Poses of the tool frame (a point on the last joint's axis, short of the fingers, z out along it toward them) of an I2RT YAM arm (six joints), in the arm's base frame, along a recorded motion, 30 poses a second.
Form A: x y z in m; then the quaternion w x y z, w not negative.
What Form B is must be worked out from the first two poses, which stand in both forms.
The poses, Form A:
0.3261 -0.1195 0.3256 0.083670 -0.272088 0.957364 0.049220
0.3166 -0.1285 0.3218 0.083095 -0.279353 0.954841 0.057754
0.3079 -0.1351 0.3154 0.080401 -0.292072 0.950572 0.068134
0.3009 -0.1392 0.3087 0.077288 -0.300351 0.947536 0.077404
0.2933 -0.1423 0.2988 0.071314 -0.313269 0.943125 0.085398
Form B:
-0.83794 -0.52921 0.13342 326.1; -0.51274 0.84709 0.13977 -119.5; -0.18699 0.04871 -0.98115 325.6; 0 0 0 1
-0.83011 -0.54307 0.12642 316.6; -0.52388 0.83725 0.15672 -128.5; -0.19095 0.06387 -0.97952 321.8; 0 0 0 1
-0.81646 -0.56623 0.11305 307.9; -0.54431 0.82010 0.17650 -135.1; -0.19265 0.08257 -0.97779 315.4; 0 0 0 1
-0.80763 -0.58115 0.09997 300.9; -0.55722 0.80760 0.19311 -139.2; -0.19296 0.10026 -0.97607 308.7; 0 0 0 1
-0.79355 -0.60308 0.08101 293.3; -0.57872 0.78914 0.20576 -142.3; -0.18802 0.11640 -0.97524 298.8; 0 0 0 1

